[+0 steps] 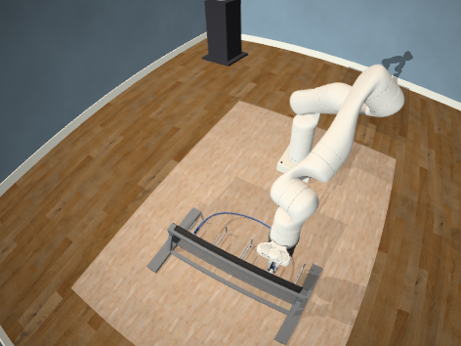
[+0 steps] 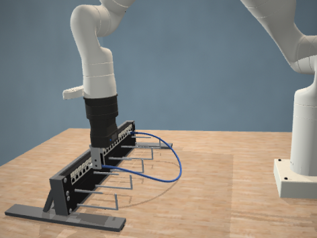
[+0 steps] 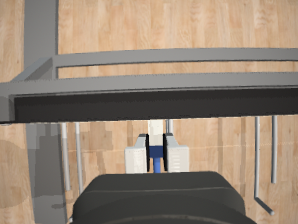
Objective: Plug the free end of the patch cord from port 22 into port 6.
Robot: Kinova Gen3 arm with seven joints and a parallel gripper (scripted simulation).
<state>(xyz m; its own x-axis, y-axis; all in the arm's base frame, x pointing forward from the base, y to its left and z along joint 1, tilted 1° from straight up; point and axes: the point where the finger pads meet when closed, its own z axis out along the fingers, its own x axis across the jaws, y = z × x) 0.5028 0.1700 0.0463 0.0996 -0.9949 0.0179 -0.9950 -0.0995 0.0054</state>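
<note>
Right now the white plug is 1 cm ahead of my hand and 1 cm below it.
</note>
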